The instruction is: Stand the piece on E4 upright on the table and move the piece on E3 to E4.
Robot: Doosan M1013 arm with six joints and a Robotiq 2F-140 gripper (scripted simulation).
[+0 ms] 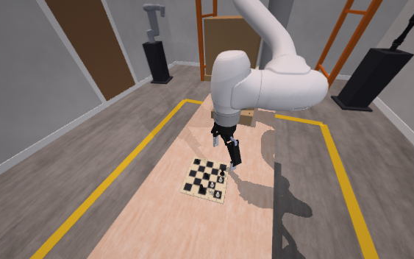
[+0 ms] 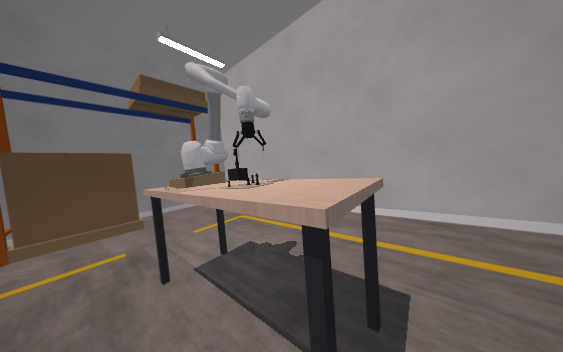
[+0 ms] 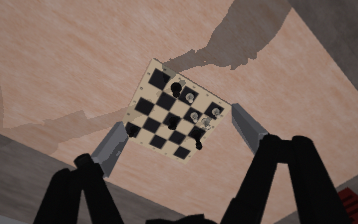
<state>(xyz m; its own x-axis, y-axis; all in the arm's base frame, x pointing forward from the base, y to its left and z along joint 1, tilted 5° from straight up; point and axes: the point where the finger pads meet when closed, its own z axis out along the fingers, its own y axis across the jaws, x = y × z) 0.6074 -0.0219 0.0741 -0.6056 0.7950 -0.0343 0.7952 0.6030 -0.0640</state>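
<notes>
Now: hand 170 mm above the chessboard, 80 mm to the left of it and 30 mm short of it. The rest, counted from my hand: pale piece 150 mm below, 110 mm ahead, 40 mm to the right.
</notes>
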